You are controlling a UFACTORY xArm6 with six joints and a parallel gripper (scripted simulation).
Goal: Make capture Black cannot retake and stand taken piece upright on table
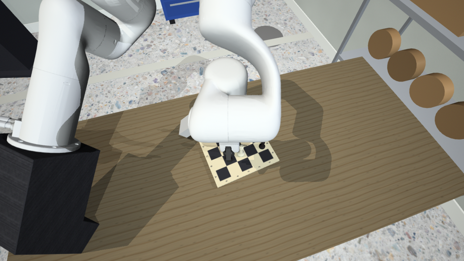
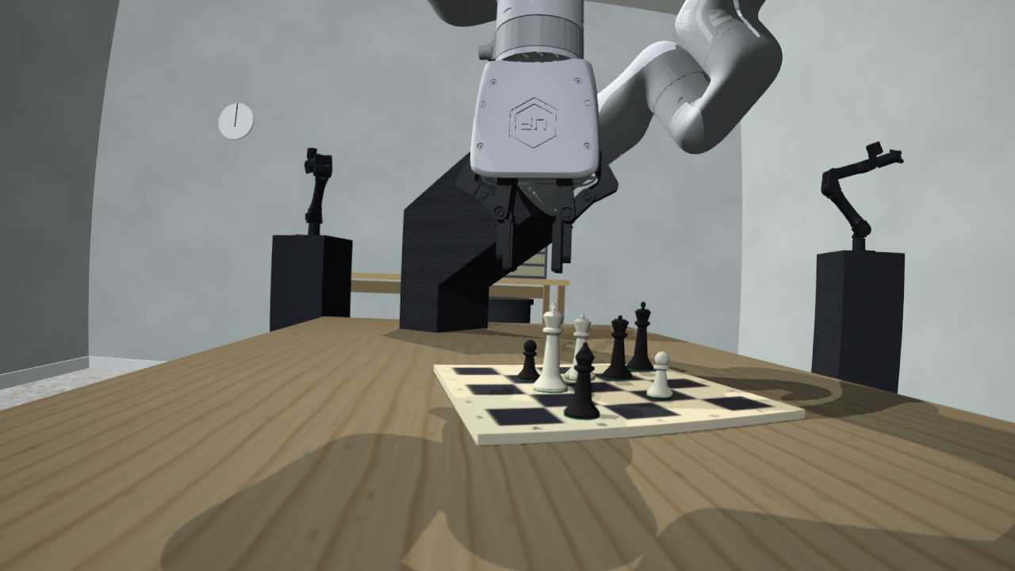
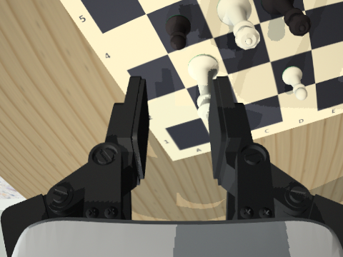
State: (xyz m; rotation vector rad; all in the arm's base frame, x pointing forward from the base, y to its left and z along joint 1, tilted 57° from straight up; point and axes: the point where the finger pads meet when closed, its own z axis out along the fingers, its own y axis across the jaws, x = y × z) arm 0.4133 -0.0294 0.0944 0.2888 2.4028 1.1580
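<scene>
My gripper is now 9 cm above the black pawn. From my hand the other things lie so: white king: 4 cm ahead, 2 cm to the left, 7 cm below; then black queen: 3 cm behind, 7 cm to the left, 8 cm below; then white queen: 2 cm behind, 4 cm to the left, 8 cm below.
</scene>
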